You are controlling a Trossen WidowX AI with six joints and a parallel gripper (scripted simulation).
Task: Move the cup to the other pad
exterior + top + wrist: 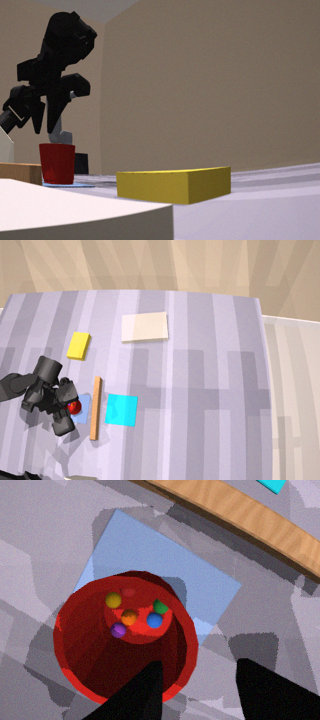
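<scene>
My gripper tip is 30 mm short of the light blue pad, 10 mm to the right of it and 110 mm above it. Also, from my gripper tip: yellow block 280 mm ahead, 10 mm to the left, 80 mm below; then wooden block 20 mm ahead, 80 mm to the right, 90 mm below; then cyan pad 10 mm ahead, 170 mm to the right, 110 mm below.
</scene>
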